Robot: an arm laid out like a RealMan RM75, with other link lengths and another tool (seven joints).
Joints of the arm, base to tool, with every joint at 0 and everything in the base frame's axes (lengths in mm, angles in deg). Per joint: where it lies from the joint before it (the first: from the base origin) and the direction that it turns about. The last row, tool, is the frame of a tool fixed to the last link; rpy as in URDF.
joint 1: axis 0 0 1 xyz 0.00 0.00 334.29
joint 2: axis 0 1 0 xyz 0.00 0.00 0.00
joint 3: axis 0 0 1 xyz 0.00 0.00 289.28
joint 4: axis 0 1 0 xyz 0.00 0.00 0.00
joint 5: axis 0 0 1 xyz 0.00 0.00 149.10
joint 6: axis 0 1 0 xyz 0.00 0.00 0.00
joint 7: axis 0 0 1 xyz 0.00 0.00 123.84
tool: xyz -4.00 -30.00 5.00 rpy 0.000 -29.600 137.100
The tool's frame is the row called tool.
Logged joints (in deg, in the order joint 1, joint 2, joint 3, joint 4, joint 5, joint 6, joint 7), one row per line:
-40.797, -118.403, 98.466, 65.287, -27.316, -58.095, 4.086
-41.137, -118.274, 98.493, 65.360, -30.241, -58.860, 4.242
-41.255, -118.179, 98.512, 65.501, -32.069, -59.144, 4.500
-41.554, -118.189, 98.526, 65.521, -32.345, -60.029, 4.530
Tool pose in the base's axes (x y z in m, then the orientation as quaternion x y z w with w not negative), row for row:
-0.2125, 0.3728, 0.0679, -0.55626, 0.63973, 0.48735, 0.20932
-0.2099, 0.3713, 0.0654, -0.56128, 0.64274, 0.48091, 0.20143
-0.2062, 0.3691, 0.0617, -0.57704, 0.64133, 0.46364, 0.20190
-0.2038, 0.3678, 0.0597, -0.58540, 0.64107, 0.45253, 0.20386
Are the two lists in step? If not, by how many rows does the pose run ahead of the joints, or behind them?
The pose runs 1 row behind the joints: the pose in row i belongs to the joints in row i - 1.
